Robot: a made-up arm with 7 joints. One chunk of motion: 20 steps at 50 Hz.
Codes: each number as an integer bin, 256 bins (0 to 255) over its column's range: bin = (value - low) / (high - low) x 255, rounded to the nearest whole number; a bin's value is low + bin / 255 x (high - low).
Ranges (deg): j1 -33..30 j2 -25..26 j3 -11..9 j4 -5..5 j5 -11..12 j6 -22..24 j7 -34..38
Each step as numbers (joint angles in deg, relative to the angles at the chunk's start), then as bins.
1 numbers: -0.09 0.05 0.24 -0.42 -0.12 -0.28 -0.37
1 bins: 133 125 143 117 121 120 119
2 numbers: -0.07 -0.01 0.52 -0.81 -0.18 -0.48 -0.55
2 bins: 133 125 147 107 120 119 118
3 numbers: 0.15 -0.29 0.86 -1.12 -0.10 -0.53 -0.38
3 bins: 134 124 151 99 121 119 119
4 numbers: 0.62 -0.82 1.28 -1.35 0.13 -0.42 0.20
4 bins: 136 121 157 93 123 120 121
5 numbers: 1.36 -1.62 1.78 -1.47 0.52 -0.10 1.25
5 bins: 139 117 163 90 128 121 125
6 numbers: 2.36 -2.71 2.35 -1.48 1.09 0.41 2.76
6 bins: 143 111 170 90 134 124 130
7 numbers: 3.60 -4.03 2.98 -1.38 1.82 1.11 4.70
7 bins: 148 105 178 92 142 128 137
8 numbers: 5.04 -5.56 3.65 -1.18 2.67 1.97 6.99
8 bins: 154 97 187 97 152 133 145
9 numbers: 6.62 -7.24 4.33 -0.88 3.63 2.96 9.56
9 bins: 160 89 195 105 162 138 154
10 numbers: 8.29 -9.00 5.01 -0.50 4.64 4.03 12.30
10 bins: 167 80 204 115 173 144 164
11 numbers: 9.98 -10.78 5.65 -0.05 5.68 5.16 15.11
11 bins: 174 71 212 126 185 151 174
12 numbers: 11.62 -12.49 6.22 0.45 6.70 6.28 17.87
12 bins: 181 63 220 139 196 157 184
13 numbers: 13.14 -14.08 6.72 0.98 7.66 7.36 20.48
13 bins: 187 55 226 152 207 163 193
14 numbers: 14.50 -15.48 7.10 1.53 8.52 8.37 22.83
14 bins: 192 48 231 167 216 168 201
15 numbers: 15.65 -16.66 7.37 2.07 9.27 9.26 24.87
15 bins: 197 42 234 180 225 173 208
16 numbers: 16.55 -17.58 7.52 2.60 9.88 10.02 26.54
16 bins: 201 37 236 194 231 178 214
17 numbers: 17.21 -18.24 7.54 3.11 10.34 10.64 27.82
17 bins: 203 34 236 207 237 181 219
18 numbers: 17.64 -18.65 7.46 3.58 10.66 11.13 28.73
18 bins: 205 32 235 219 240 184 222
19 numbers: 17.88 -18.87 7.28 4.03 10.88 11.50 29.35
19 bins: 206 31 233 230 243 186 224
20 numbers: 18.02 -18.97 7.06 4.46 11.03 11.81 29.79
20 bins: 207 30 230 241 244 187 226
